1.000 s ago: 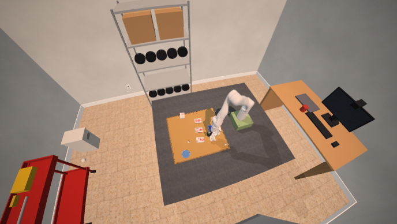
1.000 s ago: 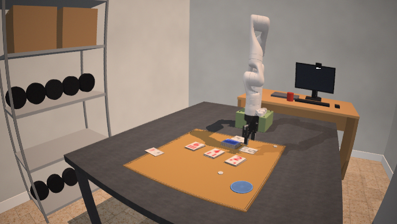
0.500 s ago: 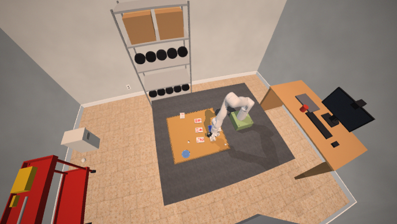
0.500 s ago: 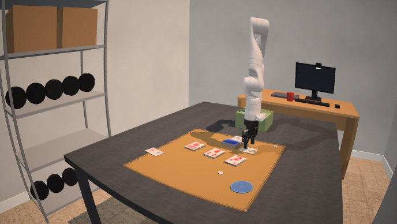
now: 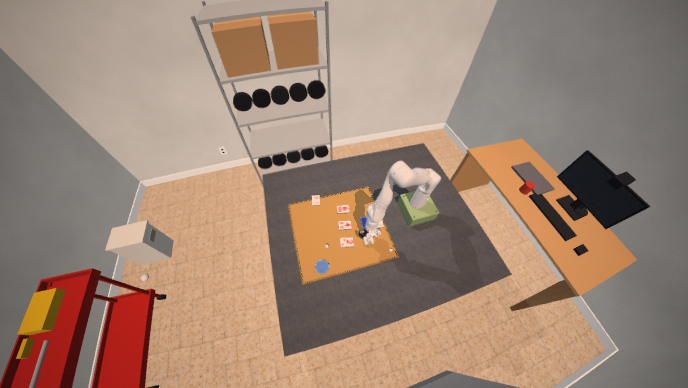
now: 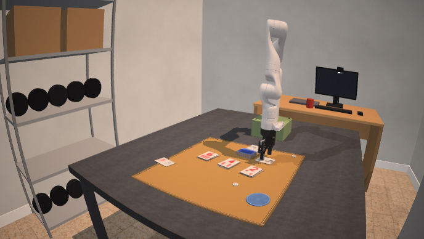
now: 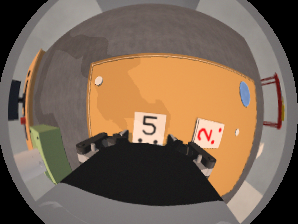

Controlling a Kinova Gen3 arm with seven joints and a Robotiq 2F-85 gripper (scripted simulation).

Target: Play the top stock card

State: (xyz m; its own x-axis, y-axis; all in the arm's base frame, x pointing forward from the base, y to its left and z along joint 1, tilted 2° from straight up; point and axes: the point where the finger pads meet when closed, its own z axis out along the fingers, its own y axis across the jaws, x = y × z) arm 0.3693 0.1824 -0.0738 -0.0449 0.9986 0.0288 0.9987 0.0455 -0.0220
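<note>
My gripper is now 18 cm short of the orange mat, 9 cm to the left of it and 4 cm above it.
</note>
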